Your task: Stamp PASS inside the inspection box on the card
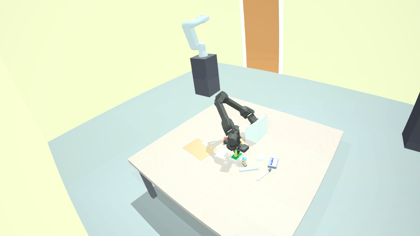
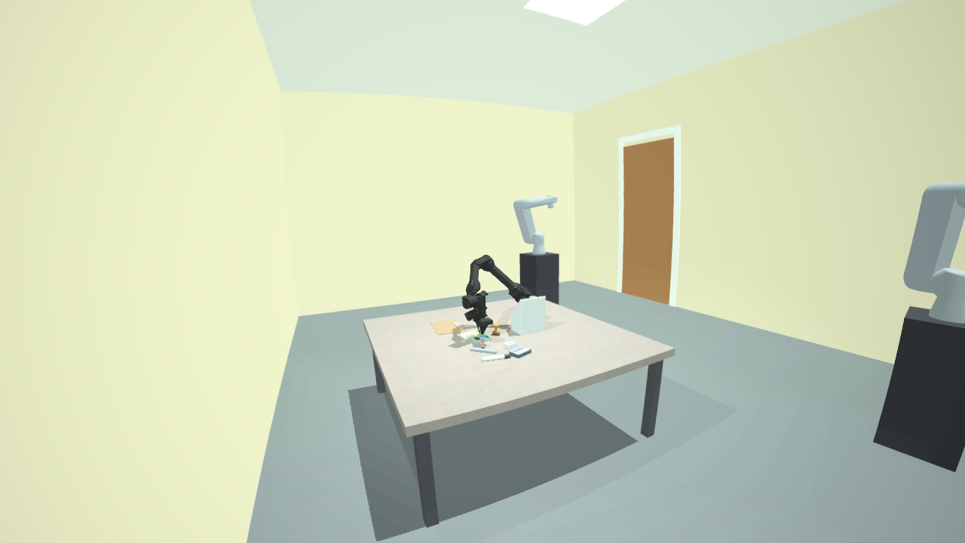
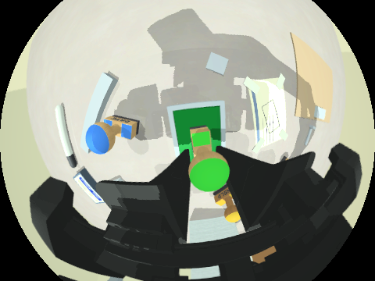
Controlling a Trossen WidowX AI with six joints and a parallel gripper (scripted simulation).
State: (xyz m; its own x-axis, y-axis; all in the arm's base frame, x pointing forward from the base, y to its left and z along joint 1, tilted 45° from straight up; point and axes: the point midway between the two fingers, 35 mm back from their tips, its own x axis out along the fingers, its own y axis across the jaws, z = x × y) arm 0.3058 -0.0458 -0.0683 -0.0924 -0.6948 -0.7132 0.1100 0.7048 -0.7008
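The green-knobbed stamp is right at my gripper tip. From my gripper tip the other things lie so: orange-knobbed stamp (11 cm behind, 3 cm to the right, 2 cm below); blue-knobbed stamp (4 cm ahead, 9 cm to the left, 2 cm below); green ink pad (3 cm below).
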